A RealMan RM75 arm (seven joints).
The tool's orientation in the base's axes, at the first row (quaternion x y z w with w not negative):
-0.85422, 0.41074, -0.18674, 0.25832
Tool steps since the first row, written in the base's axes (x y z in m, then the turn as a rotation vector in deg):
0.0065, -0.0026, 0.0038, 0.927, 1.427, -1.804
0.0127, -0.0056, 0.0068, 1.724, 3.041, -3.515
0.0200, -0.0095, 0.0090, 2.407, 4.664, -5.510
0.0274, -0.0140, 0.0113, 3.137, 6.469, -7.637
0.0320, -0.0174, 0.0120, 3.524, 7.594, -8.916
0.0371, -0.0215, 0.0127, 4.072, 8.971, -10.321
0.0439, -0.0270, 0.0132, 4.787, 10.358, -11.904
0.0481, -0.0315, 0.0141, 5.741, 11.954, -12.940
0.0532, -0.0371, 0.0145, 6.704, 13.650, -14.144
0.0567, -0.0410, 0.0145, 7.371, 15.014, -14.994
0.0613, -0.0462, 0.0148, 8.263, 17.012, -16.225
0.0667, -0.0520, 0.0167, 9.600, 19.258, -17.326
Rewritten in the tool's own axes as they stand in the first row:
0.0063, -0.0048, -0.0003, -0.782, -0.243, 2.341
0.0127, -0.0088, -0.0003, -1.781, -0.562, 4.592
0.0204, -0.0124, 0.0007, -2.884, -0.648, 7.012
0.0286, -0.0159, 0.0015, -4.120, -0.780, 9.614
0.0341, -0.0173, 0.0024, -4.925, -0.848, 11.163
0.0405, -0.0186, 0.0034, -5.849, -1.073, 12.970
0.0490, -0.0201, 0.0050, -6.702, -1.298, 15.010
0.0552, -0.0208, 0.0052, -7.521, -2.104, 16.802
0.0627, -0.0212, 0.0060, -8.432, -2.868, 18.761
0.0679, -0.0212, 0.0068, -9.216, -3.488, 20.186
0.0748, -0.0215, 0.0075, -10.414, -4.353, 22.216
0.0828, -0.0228, 0.0072, -11.531, -5.696, 24.450

